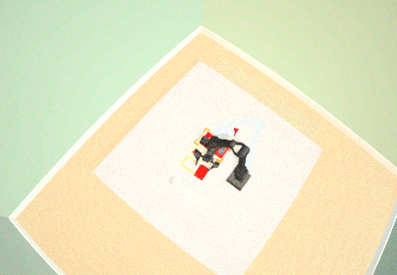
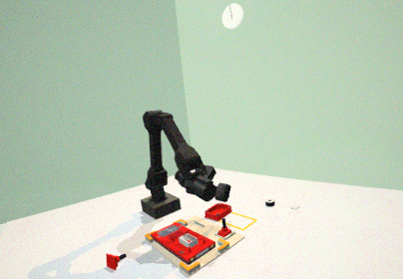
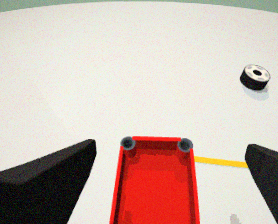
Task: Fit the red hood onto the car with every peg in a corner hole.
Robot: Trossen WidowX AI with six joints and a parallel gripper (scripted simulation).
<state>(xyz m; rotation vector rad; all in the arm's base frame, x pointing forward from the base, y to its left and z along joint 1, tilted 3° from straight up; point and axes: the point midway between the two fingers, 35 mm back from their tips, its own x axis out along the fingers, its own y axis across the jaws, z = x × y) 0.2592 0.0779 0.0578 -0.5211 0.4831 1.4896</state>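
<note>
My gripper tip is now 1 cm past the red hood, 1 cm to the left of it and 7 cm above it. Also, from my gripper tip: grey engine block: 5 cm ahead, 24 cm to the right, 6 cm below.
</note>
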